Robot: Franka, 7 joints.
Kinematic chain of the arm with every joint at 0, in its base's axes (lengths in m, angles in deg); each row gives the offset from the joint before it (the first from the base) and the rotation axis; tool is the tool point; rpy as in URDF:
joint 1: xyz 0 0 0.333 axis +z
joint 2: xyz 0 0 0 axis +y
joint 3: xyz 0 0 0.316 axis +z
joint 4: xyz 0.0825 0 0 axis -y
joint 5: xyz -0.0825 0 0.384 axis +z
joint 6: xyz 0 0 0 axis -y
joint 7: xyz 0.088 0 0 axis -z
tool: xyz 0 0 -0.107 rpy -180 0 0
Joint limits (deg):
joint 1: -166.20..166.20
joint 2: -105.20..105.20
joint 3: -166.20..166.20
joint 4: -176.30..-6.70
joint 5: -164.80..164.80
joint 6: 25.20..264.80
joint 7: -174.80..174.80
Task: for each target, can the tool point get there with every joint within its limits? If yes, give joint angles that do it. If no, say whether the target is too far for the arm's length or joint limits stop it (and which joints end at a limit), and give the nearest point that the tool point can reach.
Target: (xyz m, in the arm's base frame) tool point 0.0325 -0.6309 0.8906
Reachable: yes | joints -101.35 33.47 31.48 -38.81 -16.96 182.39 142.08
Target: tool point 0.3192 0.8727 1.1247
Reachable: no: too far | nearest point 0.2243 0.6133 0.8894 | short by 0.363 m
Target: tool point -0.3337 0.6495 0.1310
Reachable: yes | joints 135.68 80.28 -17.68 -48.00 -77.02 73.14 109.29
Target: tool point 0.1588 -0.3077 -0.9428
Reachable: no: too far | nearest point 0.1437 -0.2784 -0.3599 | short by 0.584 m
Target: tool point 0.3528 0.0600 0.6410
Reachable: yes | joints 101.71 63.09 -117.03 -144.72 39.56 239.06 22.09
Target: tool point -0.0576 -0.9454 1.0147
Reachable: no: too far | nearest point -0.0423 -0.6950 0.8341 | short by 0.309 m
